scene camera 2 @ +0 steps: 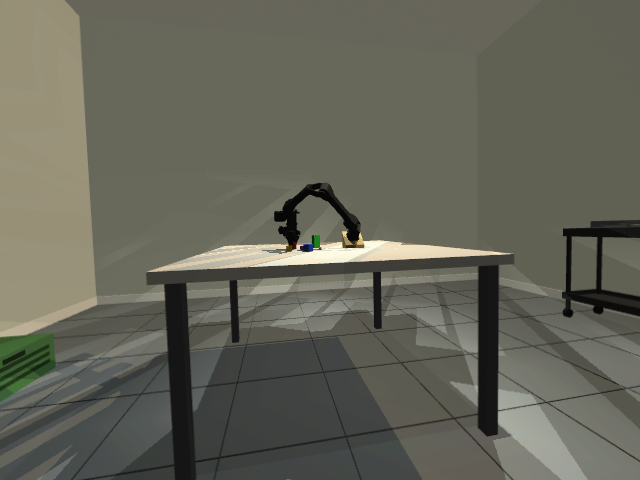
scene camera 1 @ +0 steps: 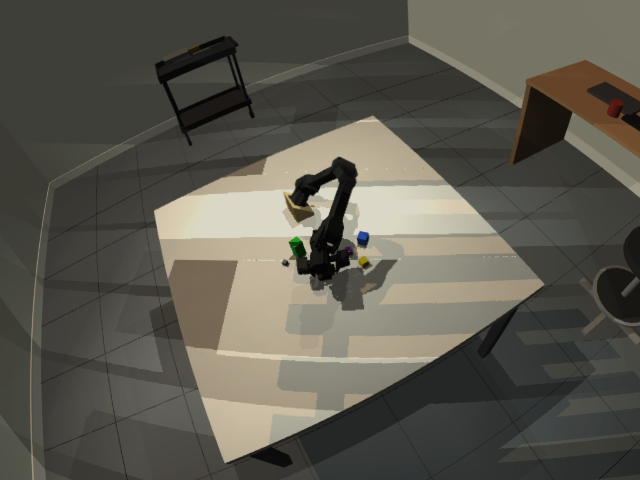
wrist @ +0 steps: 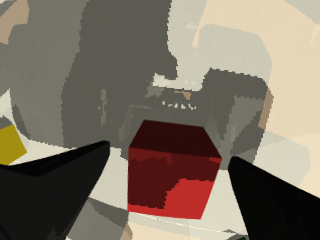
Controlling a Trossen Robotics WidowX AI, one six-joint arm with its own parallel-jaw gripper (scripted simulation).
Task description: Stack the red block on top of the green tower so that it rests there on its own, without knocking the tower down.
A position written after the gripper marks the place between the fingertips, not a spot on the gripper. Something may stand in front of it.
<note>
The gripper (wrist: pixel 170 156) is open and holds nothing. Also in view: a red block (wrist: pixel 171 167).
</note>
